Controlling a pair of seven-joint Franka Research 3 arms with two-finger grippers.
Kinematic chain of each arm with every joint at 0, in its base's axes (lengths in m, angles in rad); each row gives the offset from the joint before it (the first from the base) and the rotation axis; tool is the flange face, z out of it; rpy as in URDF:
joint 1: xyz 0 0 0.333 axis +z
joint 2: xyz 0 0 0 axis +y
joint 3: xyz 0 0 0.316 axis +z
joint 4: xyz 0.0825 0 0 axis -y
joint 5: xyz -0.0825 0 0.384 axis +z
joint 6: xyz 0 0 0 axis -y
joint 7: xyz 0.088 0 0 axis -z
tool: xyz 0 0 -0.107 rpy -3.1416 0 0
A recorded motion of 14 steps. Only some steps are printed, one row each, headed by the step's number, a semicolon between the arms.
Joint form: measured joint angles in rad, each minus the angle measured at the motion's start. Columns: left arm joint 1, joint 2, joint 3, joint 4, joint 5, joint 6, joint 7; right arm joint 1, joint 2, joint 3, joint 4, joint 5, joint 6, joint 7.
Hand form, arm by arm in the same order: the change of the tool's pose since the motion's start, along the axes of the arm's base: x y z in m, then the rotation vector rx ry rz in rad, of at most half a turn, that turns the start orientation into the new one. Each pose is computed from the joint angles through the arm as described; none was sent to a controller.
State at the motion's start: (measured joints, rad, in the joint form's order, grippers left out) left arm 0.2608 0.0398 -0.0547 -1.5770 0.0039 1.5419 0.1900; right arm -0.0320 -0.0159 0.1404 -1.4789 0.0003 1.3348 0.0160
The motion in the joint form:
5: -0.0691 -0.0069 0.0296 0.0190 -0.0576 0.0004 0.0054; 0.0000 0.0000 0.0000 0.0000 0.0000 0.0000 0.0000
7: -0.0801 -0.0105 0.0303 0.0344 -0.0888 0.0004 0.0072; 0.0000 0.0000 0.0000 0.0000 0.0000 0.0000 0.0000
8: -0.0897 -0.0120 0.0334 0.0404 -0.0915 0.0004 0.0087; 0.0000 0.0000 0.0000 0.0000 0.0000 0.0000 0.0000
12: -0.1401 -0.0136 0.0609 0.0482 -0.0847 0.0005 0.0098; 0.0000 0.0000 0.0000 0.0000 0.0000 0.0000 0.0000
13: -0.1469 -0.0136 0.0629 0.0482 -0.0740 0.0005 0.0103; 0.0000 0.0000 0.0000 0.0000 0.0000 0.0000 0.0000
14: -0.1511 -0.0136 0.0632 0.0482 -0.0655 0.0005 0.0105; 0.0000 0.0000 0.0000 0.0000 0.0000 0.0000 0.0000
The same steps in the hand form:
5: 0.0043 -0.0285 0.0129 -0.0507 -0.0364 -0.0430; 0.0000 0.0000 0.0000 0.0000 0.0000 0.0000
7: 0.0052 -0.0377 0.0224 -0.0781 -0.0606 -0.0548; 0.0000 0.0000 0.0000 0.0000 0.0000 0.0000
8: 0.0054 -0.0417 0.0261 -0.0795 -0.0682 -0.0631; 0.0000 0.0000 0.0000 0.0000 0.0000 0.0000
12: 0.0066 -0.0540 0.0306 -0.0713 -0.0755 -0.0876; 0.0000 0.0000 0.0000 0.0000 0.0000 0.0000
13: 0.0068 -0.0555 0.0305 -0.0609 -0.0735 -0.0931; 0.0000 0.0000 0.0000 0.0000 0.0000 0.0000
14: 0.0069 -0.0568 0.0304 -0.0527 -0.0720 -0.0973; 0.0000 0.0000 0.0000 0.0000 0.0000 0.0000

